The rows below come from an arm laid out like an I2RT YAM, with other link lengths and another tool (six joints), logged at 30 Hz.
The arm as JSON. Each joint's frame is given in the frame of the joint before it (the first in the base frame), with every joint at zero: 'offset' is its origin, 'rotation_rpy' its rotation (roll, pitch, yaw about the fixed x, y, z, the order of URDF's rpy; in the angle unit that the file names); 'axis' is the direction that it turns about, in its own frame. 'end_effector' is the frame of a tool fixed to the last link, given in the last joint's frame.
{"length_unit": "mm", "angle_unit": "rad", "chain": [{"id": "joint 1", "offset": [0.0, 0.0, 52.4], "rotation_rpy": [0.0, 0.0, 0.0], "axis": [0.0, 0.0, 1.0]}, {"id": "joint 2", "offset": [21.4, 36.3, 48.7], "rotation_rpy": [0.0, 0.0, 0.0], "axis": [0.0, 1.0, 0.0]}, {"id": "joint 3", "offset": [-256.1, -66.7, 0.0], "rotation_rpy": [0.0, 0.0, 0.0], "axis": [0.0, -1.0, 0.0]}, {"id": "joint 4", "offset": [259.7, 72.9, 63.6], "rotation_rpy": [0.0, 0.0, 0.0], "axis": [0.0, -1.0, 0.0]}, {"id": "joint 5", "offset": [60.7, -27.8, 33.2], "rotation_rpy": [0.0, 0.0, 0.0], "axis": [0.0, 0.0, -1.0]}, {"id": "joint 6", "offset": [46.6, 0.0, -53.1], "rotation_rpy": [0.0, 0.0, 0.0], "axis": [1.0, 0.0, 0.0]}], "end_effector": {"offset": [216.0, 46.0, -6.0], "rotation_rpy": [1.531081, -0.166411, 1.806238]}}
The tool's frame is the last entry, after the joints.
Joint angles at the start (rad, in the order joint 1, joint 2, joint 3, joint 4, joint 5, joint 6):
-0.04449, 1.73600, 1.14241, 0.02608, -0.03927, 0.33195
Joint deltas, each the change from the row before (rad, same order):
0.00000, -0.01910, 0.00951, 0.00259, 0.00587, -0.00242
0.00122, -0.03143, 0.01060, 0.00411, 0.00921, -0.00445
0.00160, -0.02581, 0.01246, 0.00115, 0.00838, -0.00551
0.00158, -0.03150, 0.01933, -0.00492, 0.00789, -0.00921
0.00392, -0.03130, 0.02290, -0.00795, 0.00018, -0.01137
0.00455, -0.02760, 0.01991, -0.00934, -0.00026, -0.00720
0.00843, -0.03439, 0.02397, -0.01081, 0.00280, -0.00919
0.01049, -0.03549, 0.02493, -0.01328, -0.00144, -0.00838
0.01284, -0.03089, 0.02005, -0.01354, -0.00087, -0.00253
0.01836, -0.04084, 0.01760, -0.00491, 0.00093, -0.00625
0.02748, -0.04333, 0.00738, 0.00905, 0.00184, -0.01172
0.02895, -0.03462, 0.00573, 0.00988, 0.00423, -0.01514
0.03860, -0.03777, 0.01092, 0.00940, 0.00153, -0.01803
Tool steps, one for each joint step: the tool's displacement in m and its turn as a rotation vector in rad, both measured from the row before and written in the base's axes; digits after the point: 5 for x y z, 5 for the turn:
0.00340, -0.00166, 0.01608, -0.00652, -0.03103, -0.00373
0.00327, -0.00180, 0.02405, -0.01042, -0.04585, -0.00462
0.00234, -0.00130, 0.02126, -0.01038, -0.03912, -0.00337
0.00156, -0.00112, 0.02658, -0.01352, -0.04550, -0.00178
0.00012, 0.00236, 0.02779, -0.01238, -0.04590, 0.00799
-0.00137, 0.00286, 0.02386, -0.00799, -0.03798, 0.00719
-0.00317, 0.00438, 0.02948, -0.01091, -0.04733, 0.00844
-0.00536, 0.00667, 0.02991, -0.00861, -0.04704, 0.01395
-0.00644, 0.00772, 0.02453, -0.00253, -0.03740, 0.01421
-0.00980, 0.01021, 0.03091, -0.00582, -0.05363, 0.01844
-0.01244, 0.01466, 0.03012, -0.00992, -0.06018, 0.02687
-0.01186, 0.01429, 0.02423, -0.01227, -0.05110, 0.02547
-0.01598, 0.01921, 0.02826, -0.01248, -0.05953, 0.03698

